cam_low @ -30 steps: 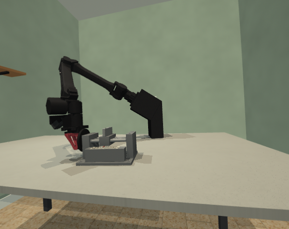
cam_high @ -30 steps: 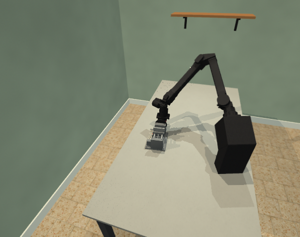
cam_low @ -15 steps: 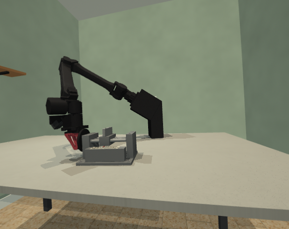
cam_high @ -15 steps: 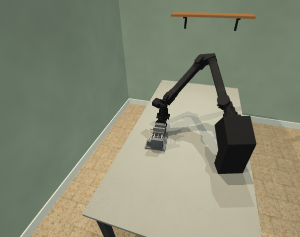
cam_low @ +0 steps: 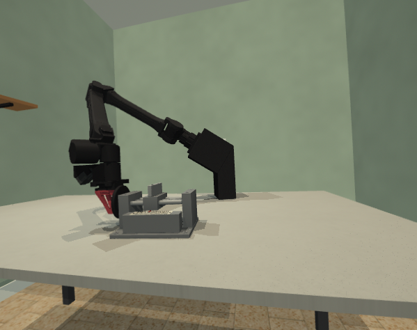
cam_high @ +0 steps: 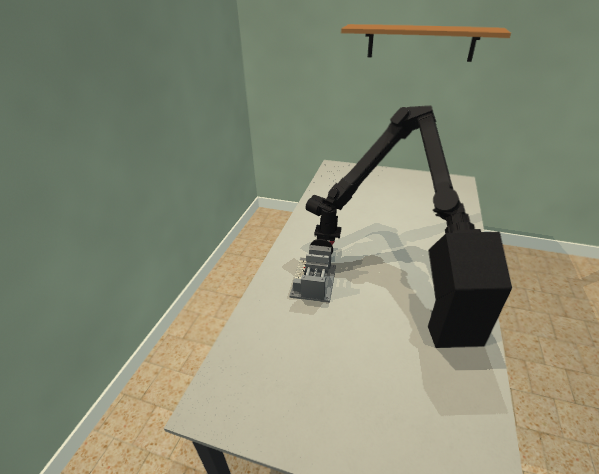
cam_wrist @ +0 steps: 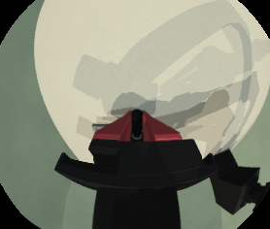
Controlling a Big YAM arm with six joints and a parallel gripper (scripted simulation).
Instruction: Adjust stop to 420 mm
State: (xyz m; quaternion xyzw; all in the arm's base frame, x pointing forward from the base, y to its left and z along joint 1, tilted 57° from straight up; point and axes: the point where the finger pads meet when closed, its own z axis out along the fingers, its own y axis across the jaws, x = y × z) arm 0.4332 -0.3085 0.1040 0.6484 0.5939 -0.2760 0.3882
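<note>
My gripper is now 140 mm to the right of the sliding stop block, 50 mm short of it and 40 mm below it.
</note>
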